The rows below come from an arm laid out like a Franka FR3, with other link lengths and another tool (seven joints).
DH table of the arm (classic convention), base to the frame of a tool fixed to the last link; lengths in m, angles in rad. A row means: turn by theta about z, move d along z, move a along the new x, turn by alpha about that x. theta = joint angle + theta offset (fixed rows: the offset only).
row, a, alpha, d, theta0
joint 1, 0, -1.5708, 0.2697, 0
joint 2, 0, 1.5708, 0, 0
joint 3, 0.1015, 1.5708, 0.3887, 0
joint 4, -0.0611, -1.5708, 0, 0
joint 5, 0, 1.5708, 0.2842, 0
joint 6, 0.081, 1.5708, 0, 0
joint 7, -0.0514, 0.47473, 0.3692, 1.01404
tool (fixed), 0, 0, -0.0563, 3.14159
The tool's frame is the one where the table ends.
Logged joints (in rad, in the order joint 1, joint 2, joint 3, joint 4, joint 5, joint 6, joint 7), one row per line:
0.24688, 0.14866, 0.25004, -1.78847, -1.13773, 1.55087, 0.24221
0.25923, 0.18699, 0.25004, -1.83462, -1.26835, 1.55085, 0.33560
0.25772, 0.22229, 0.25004, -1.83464, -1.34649, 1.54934, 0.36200
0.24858, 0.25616, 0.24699, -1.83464, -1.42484, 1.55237, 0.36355
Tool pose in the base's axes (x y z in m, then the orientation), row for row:
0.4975, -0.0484, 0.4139, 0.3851, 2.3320, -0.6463
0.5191, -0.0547, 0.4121, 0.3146, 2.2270, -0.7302
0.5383, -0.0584, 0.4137, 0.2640, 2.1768, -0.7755
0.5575, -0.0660, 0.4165, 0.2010, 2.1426, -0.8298
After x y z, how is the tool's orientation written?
As a rotation vector, in radians.
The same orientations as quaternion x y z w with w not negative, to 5 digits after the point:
0.14787, 0.89542, -0.24816, 0.33878
0.12313, 0.87161, -0.28579, 0.37876
0.10420, 0.85914, -0.30607, 0.39666
0.07966, 0.84914, -0.32886, 0.40554

